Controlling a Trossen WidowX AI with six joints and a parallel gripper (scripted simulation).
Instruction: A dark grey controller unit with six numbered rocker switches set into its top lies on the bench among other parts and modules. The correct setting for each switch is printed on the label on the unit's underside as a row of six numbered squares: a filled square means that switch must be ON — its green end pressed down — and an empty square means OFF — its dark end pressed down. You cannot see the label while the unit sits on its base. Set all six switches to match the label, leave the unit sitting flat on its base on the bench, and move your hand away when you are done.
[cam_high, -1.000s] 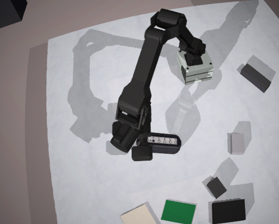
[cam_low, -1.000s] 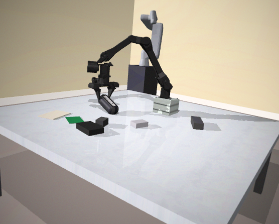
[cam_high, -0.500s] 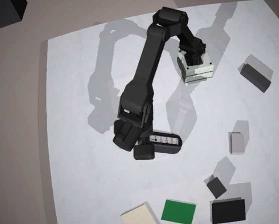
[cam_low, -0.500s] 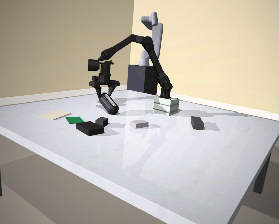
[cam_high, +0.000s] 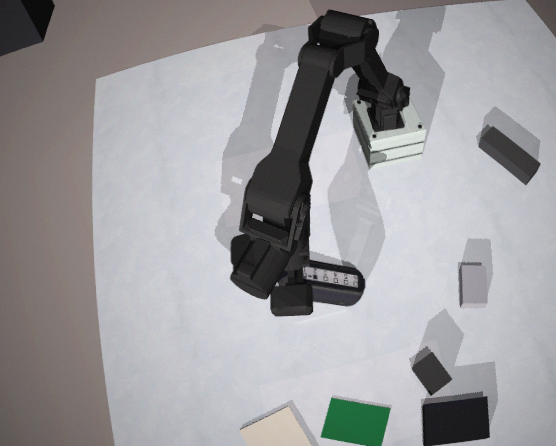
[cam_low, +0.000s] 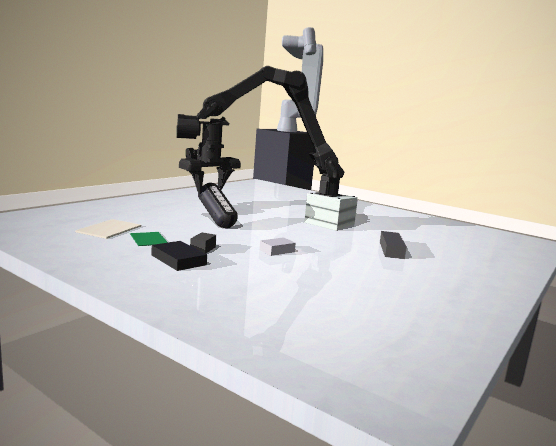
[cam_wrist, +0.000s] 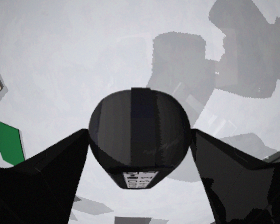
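Right now the grey block is 33 cm to the left of my gripper tip, 7 cm below it and 5 cm ahead of it. Also, from my gripper tip: green card 26 cm ahead, 9 cm below, 7 cm to the left; then cream plate 29 cm ahead, 8 cm below, 6 cm to the right; then small dark cube 21 cm to the left, 20 cm ahead, 7 cm below.
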